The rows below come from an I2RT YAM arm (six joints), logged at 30 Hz.
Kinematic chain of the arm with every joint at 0, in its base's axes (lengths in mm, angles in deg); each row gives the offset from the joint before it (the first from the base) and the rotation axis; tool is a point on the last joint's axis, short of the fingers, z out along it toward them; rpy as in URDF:
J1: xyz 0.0 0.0 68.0 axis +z
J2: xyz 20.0 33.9 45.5 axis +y
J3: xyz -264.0 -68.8 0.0 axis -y
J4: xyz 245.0 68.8 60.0 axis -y
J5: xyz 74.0 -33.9 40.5 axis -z
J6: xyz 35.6 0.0 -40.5 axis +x
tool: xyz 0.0 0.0 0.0 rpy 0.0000 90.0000 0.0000
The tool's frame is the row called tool.
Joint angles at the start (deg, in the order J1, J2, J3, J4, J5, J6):
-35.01 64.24 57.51 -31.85 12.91 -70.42
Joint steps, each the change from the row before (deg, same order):
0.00 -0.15 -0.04 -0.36 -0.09 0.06
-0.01 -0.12 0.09 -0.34 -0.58 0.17
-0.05 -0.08 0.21 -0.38 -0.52 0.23
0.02 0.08 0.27 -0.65 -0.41 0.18
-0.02 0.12 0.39 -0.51 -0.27 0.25
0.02 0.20 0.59 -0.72 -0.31 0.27
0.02 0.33 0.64 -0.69 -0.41 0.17
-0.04 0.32 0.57 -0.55 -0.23 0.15
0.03 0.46 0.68 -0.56 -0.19 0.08
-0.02 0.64 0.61 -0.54 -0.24 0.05
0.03 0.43 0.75 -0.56 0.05 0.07
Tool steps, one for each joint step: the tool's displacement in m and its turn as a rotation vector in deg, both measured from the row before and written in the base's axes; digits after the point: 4 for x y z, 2 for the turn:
-0.0008 0.0006 -0.0002 0.22 0.14 0.03
-0.0004 0.0007 0.0004 0.46 -0.21 0.34
-0.0004 0.0004 0.0009 0.44 -0.25 0.21
0.0000 0.0004 0.0003 0.57 0.12 0.23
0.0001 0.0000 0.0010 0.41 -0.05 0.03
0.0003 0.0001 0.0016 0.49 0.00 0.09
0.0008 -0.0001 0.0014 0.52 0.06 0.22
0.0006 -0.0005 0.0013 0.37 0.07 0.04
0.0013 -0.0006 0.0013 0.34 0.16 0.12
0.0017 -0.0011 0.0003 0.48 0.35 0.13
0.0011 -0.0007 0.0019 0.15 0.18 -0.05

